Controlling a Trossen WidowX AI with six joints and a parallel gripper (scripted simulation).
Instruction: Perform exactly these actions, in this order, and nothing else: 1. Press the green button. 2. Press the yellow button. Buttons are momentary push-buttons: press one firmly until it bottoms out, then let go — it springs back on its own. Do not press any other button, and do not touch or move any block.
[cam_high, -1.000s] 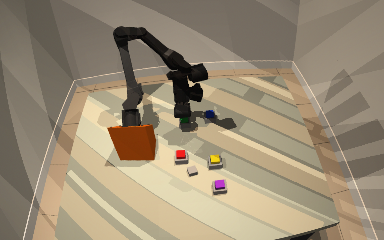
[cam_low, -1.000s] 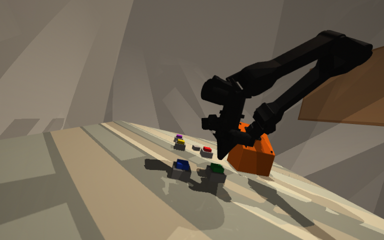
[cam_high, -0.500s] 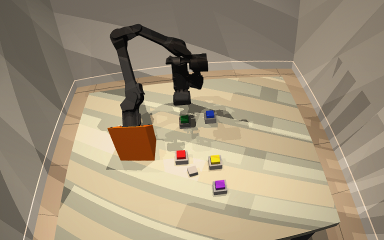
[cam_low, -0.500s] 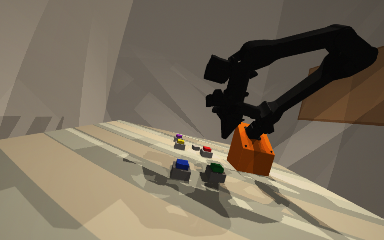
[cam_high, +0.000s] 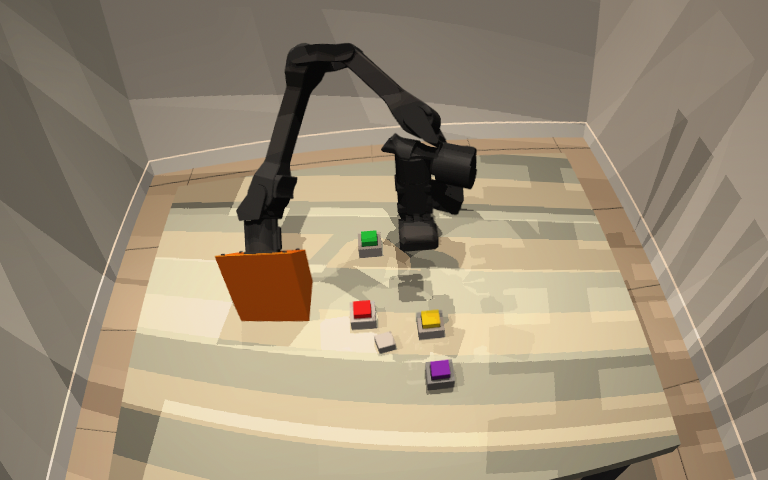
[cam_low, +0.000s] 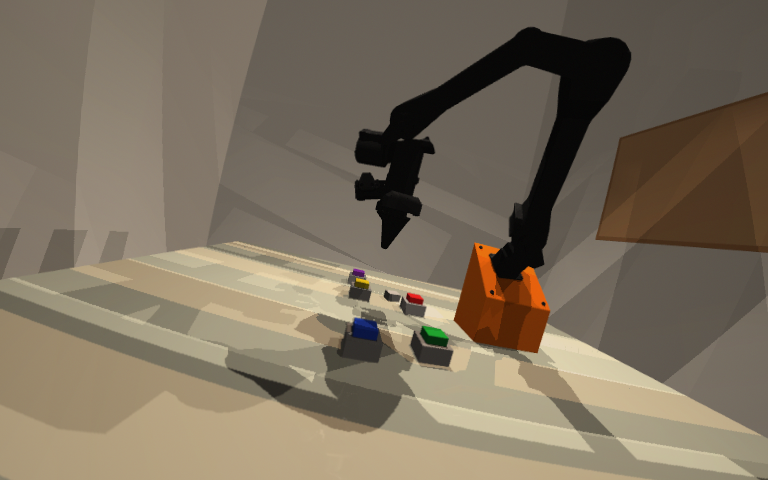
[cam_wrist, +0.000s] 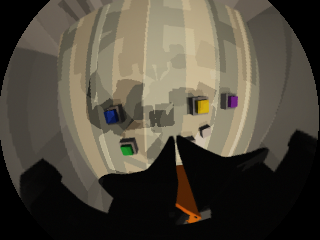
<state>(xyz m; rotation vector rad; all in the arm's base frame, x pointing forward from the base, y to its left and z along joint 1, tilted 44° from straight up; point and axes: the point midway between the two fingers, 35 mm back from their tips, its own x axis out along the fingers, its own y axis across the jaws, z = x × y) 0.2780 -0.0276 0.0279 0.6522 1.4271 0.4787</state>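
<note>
The yellow button lies 1 cm ahead of my gripper tip, 10 cm to the right of it and 10 cm below it. The rest, counted from my gripper tip: red button (11 cm behind, 5 cm to the right, 10 cm below); blue button (3 cm ahead, 14 cm to the left, 10 cm below); green button (8 cm behind, 13 cm to the left, 10 cm below).
</note>
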